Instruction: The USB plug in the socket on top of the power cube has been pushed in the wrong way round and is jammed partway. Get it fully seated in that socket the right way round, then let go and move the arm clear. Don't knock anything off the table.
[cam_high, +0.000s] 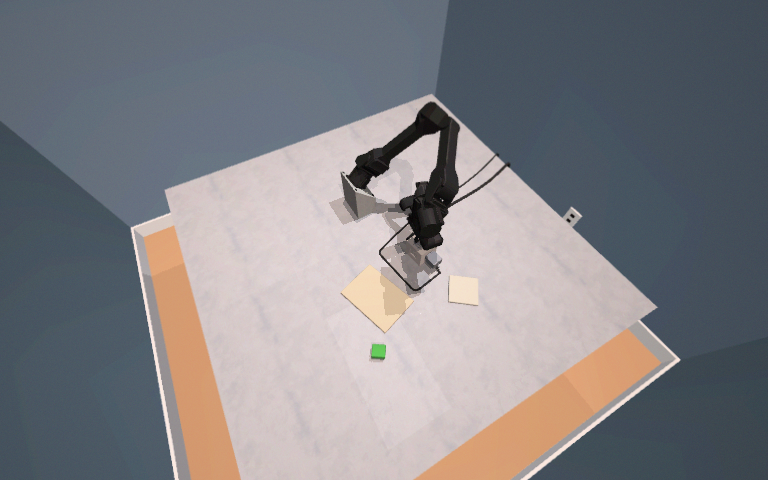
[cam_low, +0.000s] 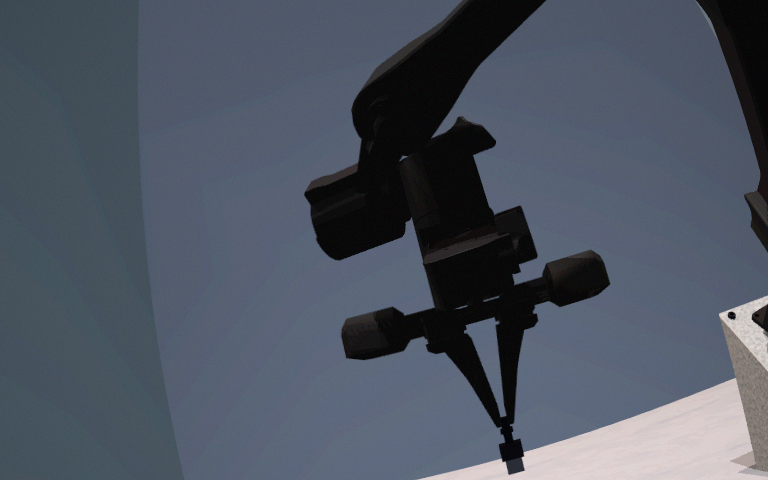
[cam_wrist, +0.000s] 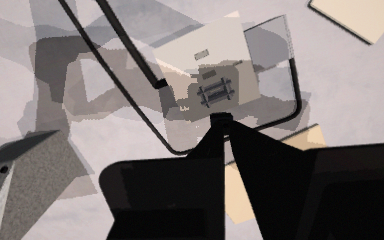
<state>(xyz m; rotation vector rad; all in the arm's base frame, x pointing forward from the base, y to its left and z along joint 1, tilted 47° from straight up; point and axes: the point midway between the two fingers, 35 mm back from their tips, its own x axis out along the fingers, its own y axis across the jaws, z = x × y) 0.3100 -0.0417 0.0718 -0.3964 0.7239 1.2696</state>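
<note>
The USB plug is 1 cm below my gripper tip. Also, from my gripper tip: tan sheet 20 cm to the right, 13 cm below, 4 cm ahead; green block 30 cm to the right, 18 cm ahead, 12 cm below.
</note>
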